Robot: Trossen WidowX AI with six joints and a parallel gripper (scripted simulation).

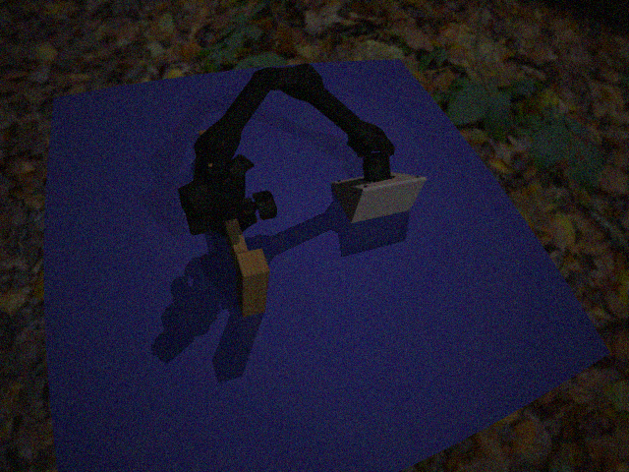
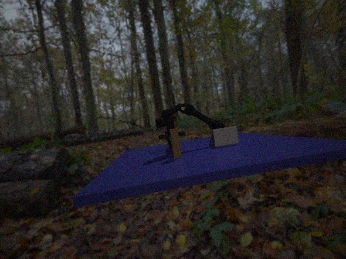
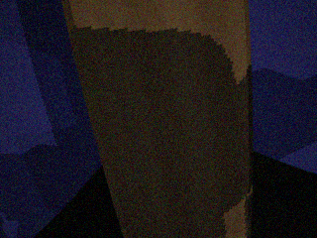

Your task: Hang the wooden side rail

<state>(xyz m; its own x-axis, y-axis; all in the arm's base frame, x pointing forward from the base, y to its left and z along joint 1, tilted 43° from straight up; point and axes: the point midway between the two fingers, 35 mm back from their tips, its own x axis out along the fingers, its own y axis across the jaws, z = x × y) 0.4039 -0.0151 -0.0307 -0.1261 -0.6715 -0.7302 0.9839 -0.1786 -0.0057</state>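
Right now the wooden headboard post is 20 mm ahead of my gripper tip, 150 mm to the left of it and 40 mm above it.
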